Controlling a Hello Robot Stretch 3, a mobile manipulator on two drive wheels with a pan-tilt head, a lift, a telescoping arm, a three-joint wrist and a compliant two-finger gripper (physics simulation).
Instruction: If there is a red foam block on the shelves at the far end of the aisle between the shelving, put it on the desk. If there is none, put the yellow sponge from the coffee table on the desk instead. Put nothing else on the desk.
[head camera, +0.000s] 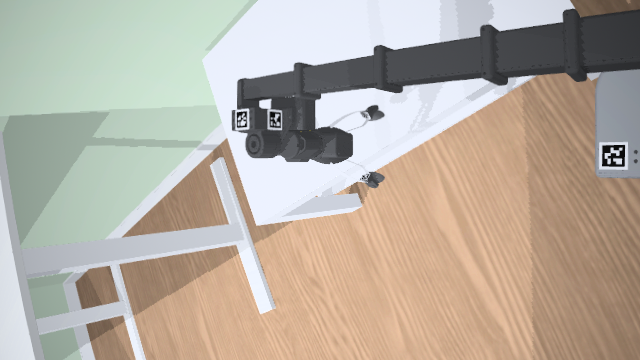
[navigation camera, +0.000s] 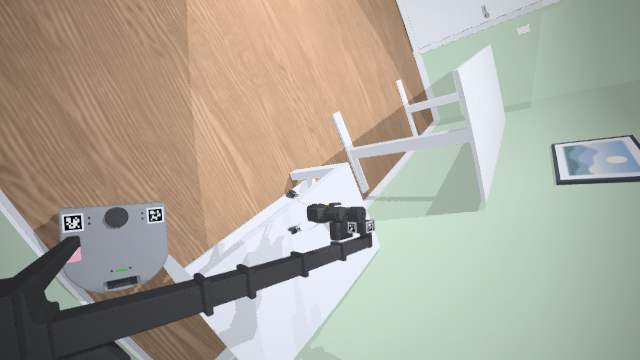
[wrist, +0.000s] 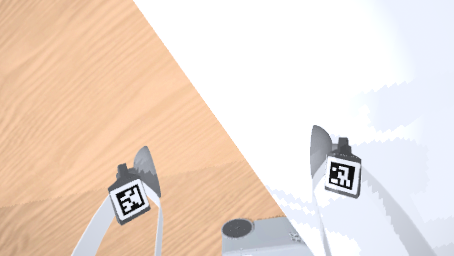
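Seen in the pictures: gripper, fingertip midpoint: (head camera: 379, 146) (navigation camera: 288, 211) (wrist: 232, 153); robot's base, origin of the base link: (navigation camera: 116, 216).
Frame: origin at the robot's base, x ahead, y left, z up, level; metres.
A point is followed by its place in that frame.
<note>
A low white table (head camera: 300, 30) @[x -0.311, y -0.793, z 0.451 m] (navigation camera: 320, 280) @[x -0.346, y -0.715, z 0.451 m] (wrist: 300, 60) @[x -0.087, y -0.612, z 0.450 m], apparently the coffee table, lies under my extended arm. Small yellow specks (navigation camera: 330, 204), apparently the yellow sponge, show at my wrist in the navigation view; the rest is hidden behind the wrist. My gripper (head camera: 374, 146) @[x -0.014, y -0.544, z 0.483 m] (navigation camera: 293, 212) @[x -0.014, y -0.544, z 0.483 m] (wrist: 232, 153) @[x -0.014, y -0.544, z 0.483 m] is open and empty above the table's long edge, one finger over the top and the other over the floor. The white table with T-shaped feet, apparently the desk (head camera: 10, 310) @[x 0.439, y -1.467, z 0.950 m] (navigation camera: 482, 110) @[x 0.486, y -1.706, z 0.950 m], stands beyond the low table's end. No red foam block or shelves show.
My grey base (head camera: 617, 120) @[x -0.077, y -0.123, z 0.161 m] (navigation camera: 117, 245) @[x -0.095, y 0.004, z 0.161 m] (wrist: 265, 237) @[x -0.075, y -0.171, z 0.113 m] is near the low table's other end. The T-foot (head camera: 257, 280) (navigation camera: 345, 130) stands close to the table's corner. Green walls (head camera: 100, 60) @[x -0.277, y -1.323, z 0.724 m] (navigation camera: 525, 250) @[x -0.271, y -1.334, z 1.155 m] run behind both tables. A framed picture (navigation camera: 595, 160) @[x 0.127, y -2.017, z 1.504 m] hangs on the wall.
</note>
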